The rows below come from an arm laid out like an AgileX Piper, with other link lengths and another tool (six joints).
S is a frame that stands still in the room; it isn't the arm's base.
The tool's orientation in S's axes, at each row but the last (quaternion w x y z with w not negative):
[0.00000 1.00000 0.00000 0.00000]
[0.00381 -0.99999 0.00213 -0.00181]
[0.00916 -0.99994 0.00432 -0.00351]
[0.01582 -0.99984 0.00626 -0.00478]
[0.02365 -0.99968 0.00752 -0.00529]
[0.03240 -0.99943 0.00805 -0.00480]
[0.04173 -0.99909 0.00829 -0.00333]
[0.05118 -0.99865 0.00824 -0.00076]
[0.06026 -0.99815 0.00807 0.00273]
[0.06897 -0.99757 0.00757 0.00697]
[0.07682 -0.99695 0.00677 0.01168]
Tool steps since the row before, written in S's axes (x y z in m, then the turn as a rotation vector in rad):
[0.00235 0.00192 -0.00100 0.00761 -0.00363 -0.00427]
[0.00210 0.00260 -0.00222 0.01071 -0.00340 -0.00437]
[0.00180 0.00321 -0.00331 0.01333 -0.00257 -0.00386]
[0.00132 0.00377 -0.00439 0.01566 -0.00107 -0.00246]
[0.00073 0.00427 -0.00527 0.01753 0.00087 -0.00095]
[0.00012 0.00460 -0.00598 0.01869 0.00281 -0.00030]
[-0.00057 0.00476 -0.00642 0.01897 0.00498 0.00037]
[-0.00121 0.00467 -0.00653 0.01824 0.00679 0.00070]
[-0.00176 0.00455 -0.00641 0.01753 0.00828 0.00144]
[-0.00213 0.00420 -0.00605 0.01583 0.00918 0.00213]
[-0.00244 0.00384 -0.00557 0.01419 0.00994 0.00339]
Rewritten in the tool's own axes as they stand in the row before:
[0.00235 -0.00192 0.00100 0.00761 0.00363 0.00427]
[0.00208 -0.00259 0.00225 0.01071 0.00339 0.00438]
[0.00175 -0.00316 0.00338 0.01332 0.00253 0.00391]
[0.00123 -0.00365 0.00452 0.01565 0.00095 0.00258]
[0.00061 -0.00403 0.00547 0.01750 -0.00108 0.00118]
[-0.00001 -0.00420 0.00627 0.01864 -0.00308 0.00067]
[-0.00069 -0.00420 0.00679 0.01889 -0.00530 0.00019]
[-0.00129 -0.00396 0.00697 0.01813 -0.00712 0.00004]
[-0.00179 -0.00372 0.00692 0.01739 -0.00868 -0.00051]
[-0.00210 -0.00329 0.00660 0.01566 -0.00964 -0.00105]
[-0.00235 -0.00290 0.00615 0.01399 -0.01056 -0.00214]

